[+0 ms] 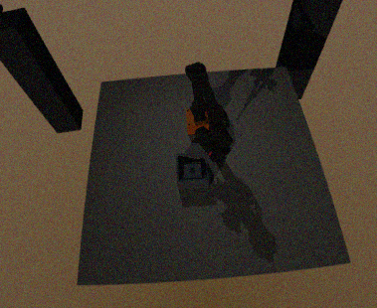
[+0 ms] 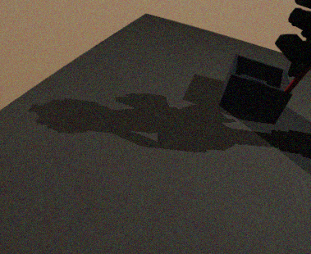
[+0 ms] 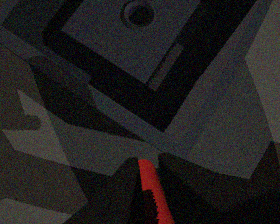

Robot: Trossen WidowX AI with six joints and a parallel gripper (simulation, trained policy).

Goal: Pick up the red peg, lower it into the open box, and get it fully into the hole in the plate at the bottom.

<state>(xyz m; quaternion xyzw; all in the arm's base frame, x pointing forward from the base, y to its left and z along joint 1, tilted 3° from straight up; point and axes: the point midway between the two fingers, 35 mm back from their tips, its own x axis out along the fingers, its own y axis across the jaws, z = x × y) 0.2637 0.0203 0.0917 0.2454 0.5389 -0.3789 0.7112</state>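
Now: the red peg 20 mm to the left of my gripper tip and 10 mm behind it. From my gripper tip the other things lie so: box: 120 mm below, 90 mm to the right, 40 mm ahead.
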